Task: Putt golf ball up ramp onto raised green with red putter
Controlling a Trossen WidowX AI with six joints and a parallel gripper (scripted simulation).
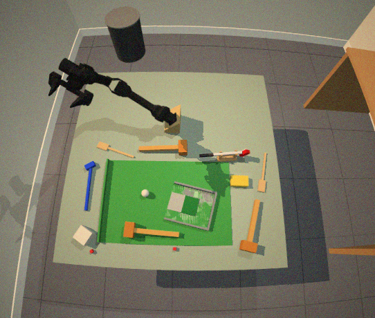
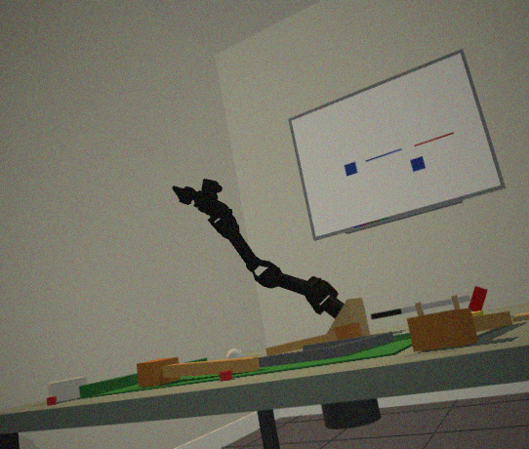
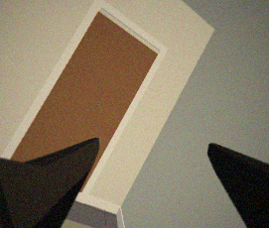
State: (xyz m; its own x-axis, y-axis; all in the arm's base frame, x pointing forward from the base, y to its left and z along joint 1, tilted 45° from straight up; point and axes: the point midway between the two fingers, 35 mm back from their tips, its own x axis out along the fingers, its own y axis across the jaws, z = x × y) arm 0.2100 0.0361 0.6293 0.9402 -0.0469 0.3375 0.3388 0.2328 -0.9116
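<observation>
Right now the red putter is 6 cm ahead of my gripper tip, 71 cm to the left of it and 54 cm below it. Round my gripper tip: white golf ball (25 cm ahead, 23 cm to the left, 57 cm below); white cube (46 cm ahead, 12 cm to the right, 57 cm below); blue putter (16 cm ahead, 11 cm to the right, 58 cm below).
</observation>
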